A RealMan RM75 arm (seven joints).
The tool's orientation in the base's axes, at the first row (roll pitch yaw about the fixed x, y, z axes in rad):
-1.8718 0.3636 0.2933
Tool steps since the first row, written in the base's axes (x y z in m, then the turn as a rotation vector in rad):
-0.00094 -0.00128 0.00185 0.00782 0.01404 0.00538
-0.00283 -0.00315 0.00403 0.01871 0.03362 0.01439
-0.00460 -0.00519 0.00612 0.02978 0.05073 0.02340
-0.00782 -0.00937 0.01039 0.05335 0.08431 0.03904
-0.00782 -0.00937 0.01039 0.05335 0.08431 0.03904
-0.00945 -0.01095 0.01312 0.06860 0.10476 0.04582
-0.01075 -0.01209 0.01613 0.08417 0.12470 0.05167
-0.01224 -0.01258 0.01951 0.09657 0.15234 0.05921
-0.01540 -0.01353 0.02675 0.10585 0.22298 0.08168
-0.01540 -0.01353 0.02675 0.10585 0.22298 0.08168
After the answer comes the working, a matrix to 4 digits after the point.
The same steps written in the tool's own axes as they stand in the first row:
-0.00184 -0.00094 -0.00129 0.00888 -0.01204 0.00797
-0.00482 -0.00172 -0.00283 0.02071 -0.03017 0.01867
-0.00769 -0.00238 -0.00455 0.03203 -0.04740 0.02712
-0.01322 -0.00382 -0.00821 0.05663 -0.07983 0.04358
-0.01322 -0.00382 -0.00821 0.05663 -0.07983 0.04358
-0.01608 -0.00527 -0.00975 0.07339 -0.09734 0.05402
-0.01862 -0.00721 -0.01110 0.09063 -0.11391 0.06415
-0.02129 -0.00968 -0.01191 0.10651 -0.13417 0.08181
-0.02695 -0.01502 -0.01356 0.12591 -0.18343 0.13452
-0.02695 -0.01502 -0.01356 0.12591 -0.18343 0.13452

The tool's axes in the first row as the columns of a matrix, in the base's axes (rounded; the answer above uses it unrounded):
0.8947 -0.2394 -0.3771
0.2702 -0.3820 0.8838
-0.3556 -0.8926 -0.2771

